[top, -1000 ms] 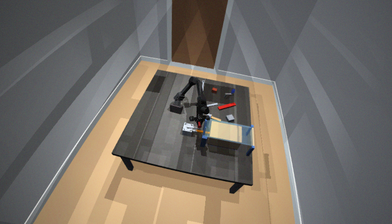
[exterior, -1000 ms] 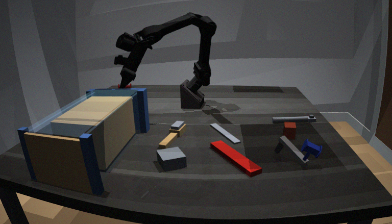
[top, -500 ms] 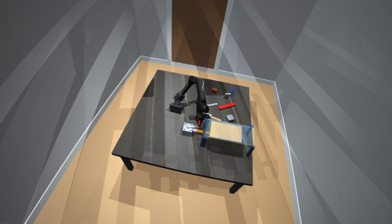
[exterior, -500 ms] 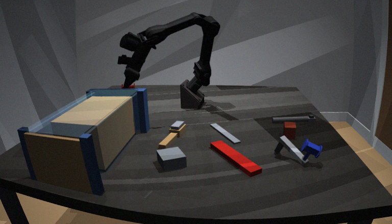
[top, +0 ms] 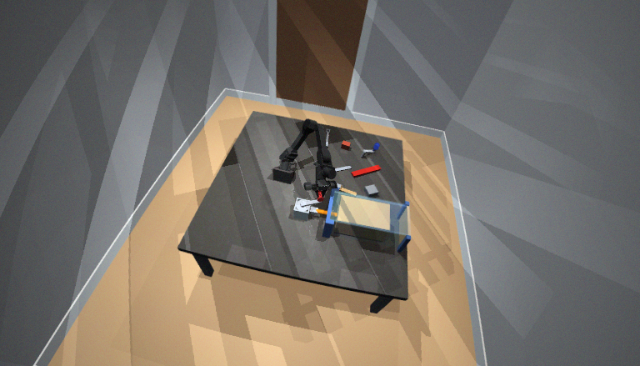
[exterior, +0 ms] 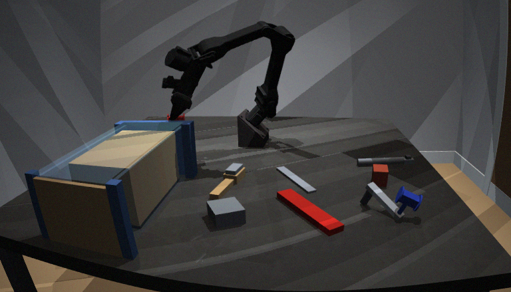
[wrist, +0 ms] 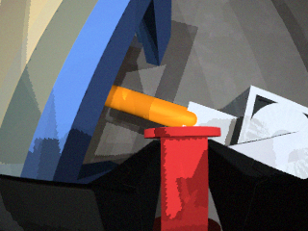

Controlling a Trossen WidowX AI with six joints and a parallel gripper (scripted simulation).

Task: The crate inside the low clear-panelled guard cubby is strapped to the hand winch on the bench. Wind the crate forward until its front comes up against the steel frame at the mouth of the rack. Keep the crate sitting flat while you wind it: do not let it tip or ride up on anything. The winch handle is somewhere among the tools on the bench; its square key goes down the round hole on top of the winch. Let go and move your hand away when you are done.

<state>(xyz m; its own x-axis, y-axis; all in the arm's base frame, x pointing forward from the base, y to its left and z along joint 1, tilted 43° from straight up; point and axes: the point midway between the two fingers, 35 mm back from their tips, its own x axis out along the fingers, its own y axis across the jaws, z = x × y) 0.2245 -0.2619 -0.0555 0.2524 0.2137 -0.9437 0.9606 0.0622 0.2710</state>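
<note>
Now: the grey winch 11 cm behind my gripper tip, 3 cm to the right of it and 11 cm below it. Round my gripper tip: clear-panelled cubby 30 cm ahead, 7 cm to the right, 3 cm below; red spool-shaped grip 2 cm to the left, 1 cm below; wooden-handled tool 15 cm ahead, 19 cm to the left, 13 cm below.
</note>
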